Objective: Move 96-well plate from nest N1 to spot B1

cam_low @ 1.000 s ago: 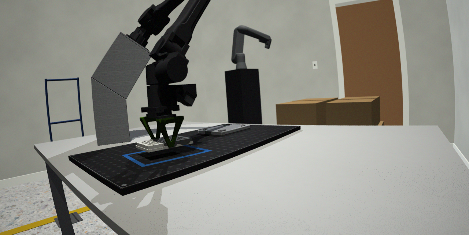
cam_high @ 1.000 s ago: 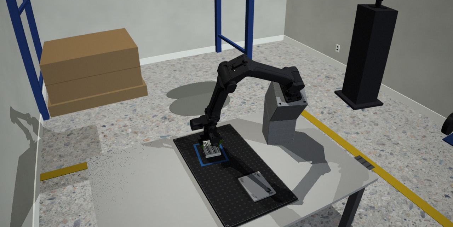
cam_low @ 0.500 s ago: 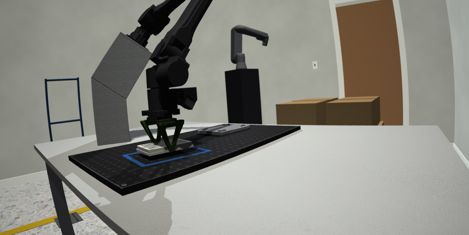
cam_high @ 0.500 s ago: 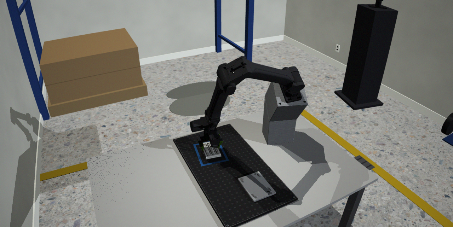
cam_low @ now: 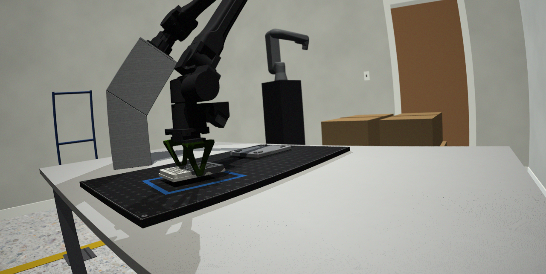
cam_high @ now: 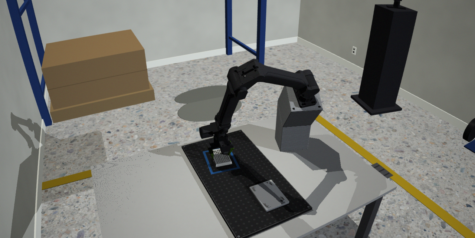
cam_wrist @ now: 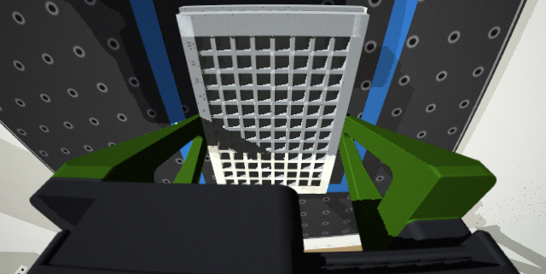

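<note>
Now: hand right at the white 96-well plate. Round my hand: grey plate nest N1: 32 cm to the left, 16 cm behind, 2 cm below.
</note>
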